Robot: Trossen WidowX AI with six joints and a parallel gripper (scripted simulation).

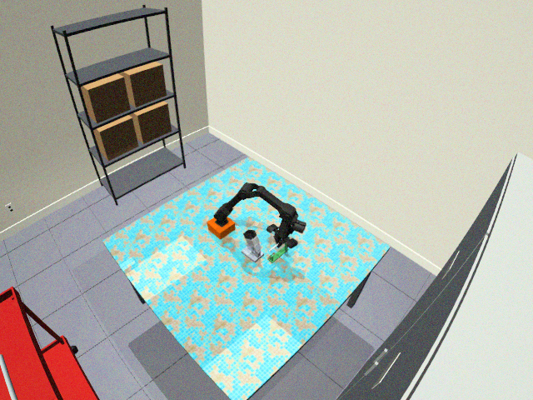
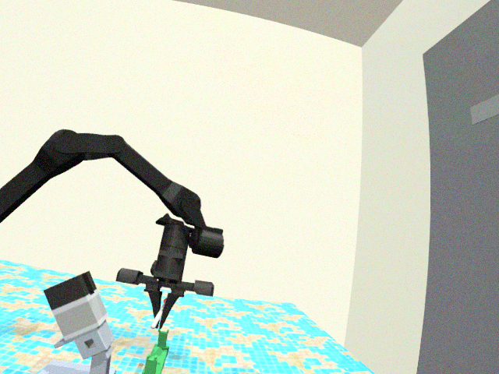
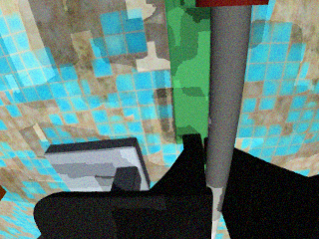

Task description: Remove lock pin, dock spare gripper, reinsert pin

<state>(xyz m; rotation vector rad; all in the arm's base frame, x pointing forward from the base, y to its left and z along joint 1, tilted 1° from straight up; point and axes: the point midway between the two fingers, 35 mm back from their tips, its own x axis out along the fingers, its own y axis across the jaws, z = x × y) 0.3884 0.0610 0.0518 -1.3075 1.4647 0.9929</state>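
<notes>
The green rest is 10 mm to the left of my gripper tip and 50 mm below it. From my gripper tip the other things lie so: grey mount (110 mm behind, 80 mm to the right, 20 mm below); spare gripper (120 mm behind, 80 mm to the right, 50 mm above).
</notes>
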